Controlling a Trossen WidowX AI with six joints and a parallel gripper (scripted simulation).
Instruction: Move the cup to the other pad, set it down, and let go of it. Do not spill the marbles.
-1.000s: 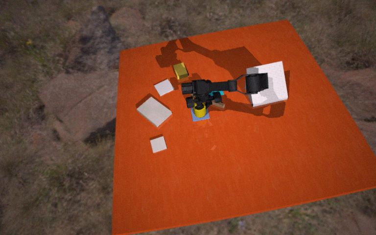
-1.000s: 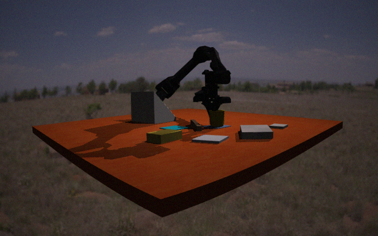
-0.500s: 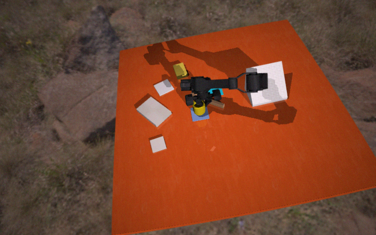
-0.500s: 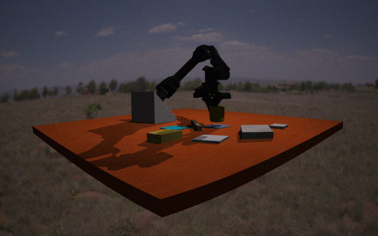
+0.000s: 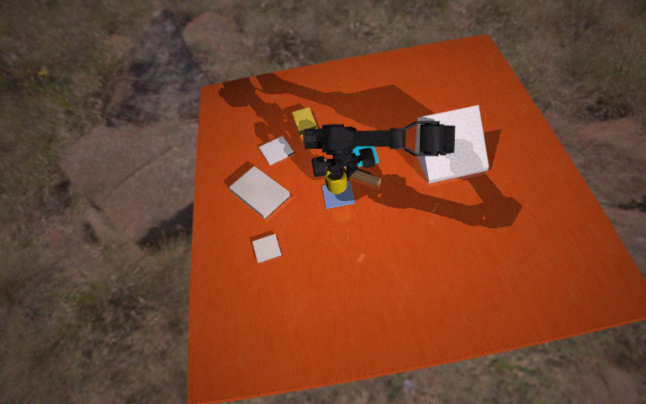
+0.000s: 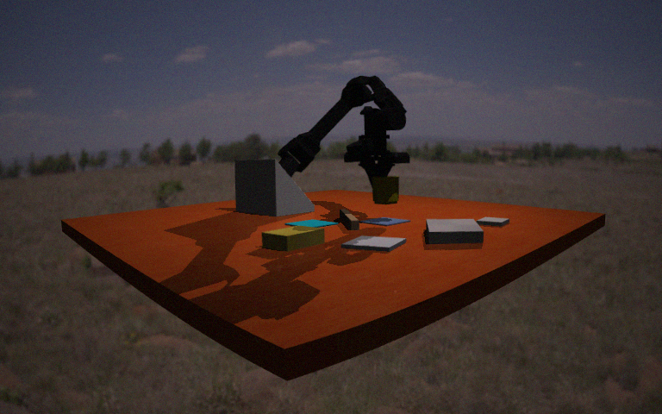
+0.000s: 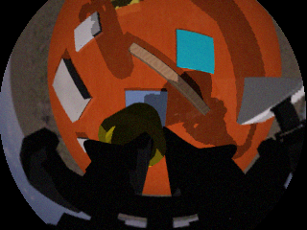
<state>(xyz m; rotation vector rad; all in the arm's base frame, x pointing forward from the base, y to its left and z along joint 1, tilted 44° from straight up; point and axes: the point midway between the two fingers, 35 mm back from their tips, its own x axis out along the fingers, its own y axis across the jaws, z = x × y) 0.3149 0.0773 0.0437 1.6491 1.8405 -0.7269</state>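
Now: gripper tip 20 mm past the wooden block, 80 mm to the left of it and 80 mm above it. The rest, counted from my gripper tip: yellow cup: 20 mm ahead.
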